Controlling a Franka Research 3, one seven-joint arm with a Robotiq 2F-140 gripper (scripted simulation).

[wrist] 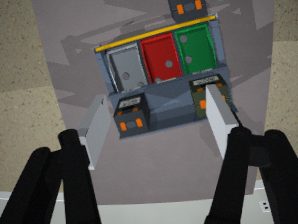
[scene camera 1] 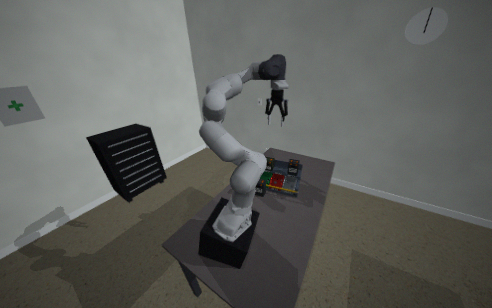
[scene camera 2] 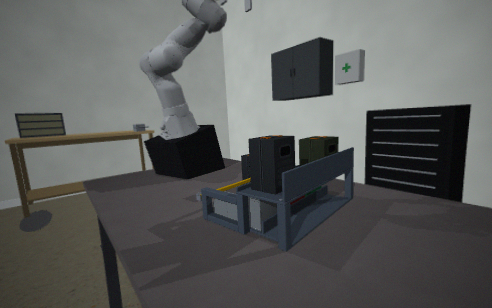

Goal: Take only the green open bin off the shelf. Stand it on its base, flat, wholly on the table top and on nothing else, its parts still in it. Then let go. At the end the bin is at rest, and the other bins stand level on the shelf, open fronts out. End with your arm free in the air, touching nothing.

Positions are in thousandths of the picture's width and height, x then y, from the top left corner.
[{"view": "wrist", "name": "gripper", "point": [525,462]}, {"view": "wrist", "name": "green open bin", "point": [669,203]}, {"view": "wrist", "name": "shelf panel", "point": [579,444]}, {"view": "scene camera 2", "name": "grey bin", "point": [527,683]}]
